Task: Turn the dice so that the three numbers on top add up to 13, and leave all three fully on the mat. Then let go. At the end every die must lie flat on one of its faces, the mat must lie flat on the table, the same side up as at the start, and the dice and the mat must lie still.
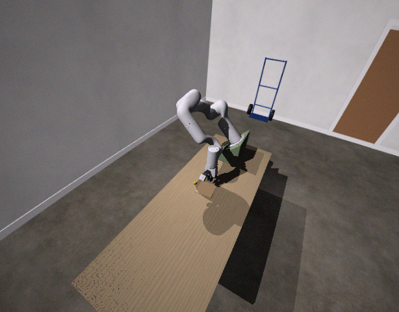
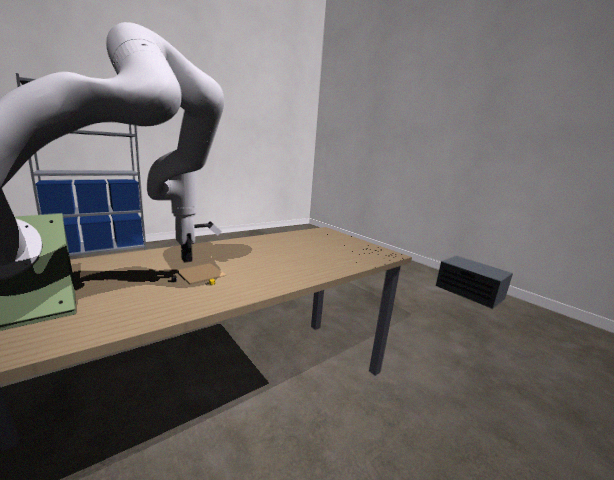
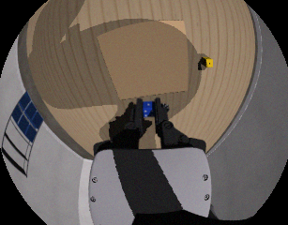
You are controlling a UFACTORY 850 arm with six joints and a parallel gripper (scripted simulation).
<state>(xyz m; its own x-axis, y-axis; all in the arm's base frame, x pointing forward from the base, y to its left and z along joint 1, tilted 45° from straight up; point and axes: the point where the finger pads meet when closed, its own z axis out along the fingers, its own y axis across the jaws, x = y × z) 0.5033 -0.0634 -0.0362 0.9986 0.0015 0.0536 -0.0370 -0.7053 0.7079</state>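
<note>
Now: hand 8 cm above the tan mat and 5 cm short of it. Also, from my hand: black die (7 cm below, 6 cm behind, 3 cm to the right); then blue die (1 cm below); then yellow die (11 cm to the right, 7 cm below, 5 cm ahead).
</note>
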